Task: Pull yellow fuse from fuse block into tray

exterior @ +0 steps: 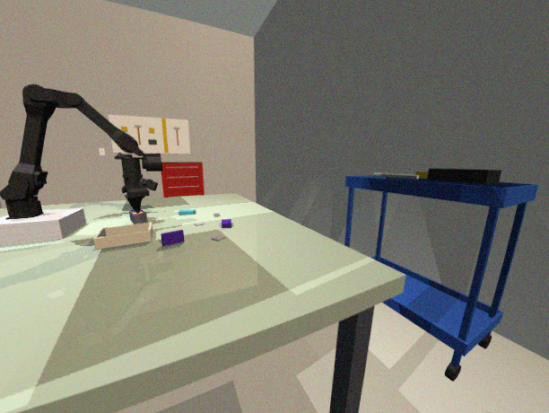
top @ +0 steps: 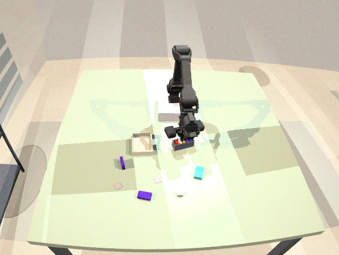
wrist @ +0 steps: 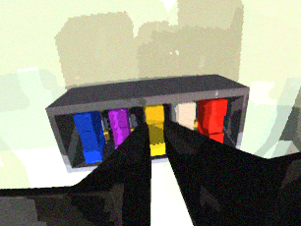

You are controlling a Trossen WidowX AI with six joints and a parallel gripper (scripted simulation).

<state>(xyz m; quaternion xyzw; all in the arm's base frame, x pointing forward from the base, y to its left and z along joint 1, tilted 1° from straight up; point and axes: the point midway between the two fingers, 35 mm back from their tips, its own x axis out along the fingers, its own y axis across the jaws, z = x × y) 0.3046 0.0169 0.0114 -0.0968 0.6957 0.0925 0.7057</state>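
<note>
Now: the white fuse 20 mm to the right of my gripper tip and 10 mm below it. The rest, counted from my gripper tip: yellow fuse: 10 mm below; then red fuse: 30 mm to the right, 10 mm below, 10 mm ahead; then purple fuse: 20 mm to the left, 10 mm below.
</note>
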